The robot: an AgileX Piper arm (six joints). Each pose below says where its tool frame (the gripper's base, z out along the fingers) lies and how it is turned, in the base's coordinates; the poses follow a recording.
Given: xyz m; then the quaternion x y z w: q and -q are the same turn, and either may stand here.
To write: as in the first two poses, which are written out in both.
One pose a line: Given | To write
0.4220 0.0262 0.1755 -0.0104 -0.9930 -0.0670 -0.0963 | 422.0 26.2 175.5 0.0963 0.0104 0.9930 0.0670
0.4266 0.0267 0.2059 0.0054 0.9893 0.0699 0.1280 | 426.6 26.7 205.9 0.1280 0.0054 0.9893 0.0699
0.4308 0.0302 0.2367 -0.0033 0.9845 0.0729 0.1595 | 430.8 30.2 236.7 0.1595 -0.0033 0.9845 0.0729
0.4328 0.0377 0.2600 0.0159 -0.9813 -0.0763 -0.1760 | 432.8 37.7 260.0 0.1760 -0.0159 0.9813 0.0763
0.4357 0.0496 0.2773 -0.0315 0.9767 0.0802 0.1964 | 435.7 49.6 277.3 0.1964 -0.0315 0.9767 0.0802
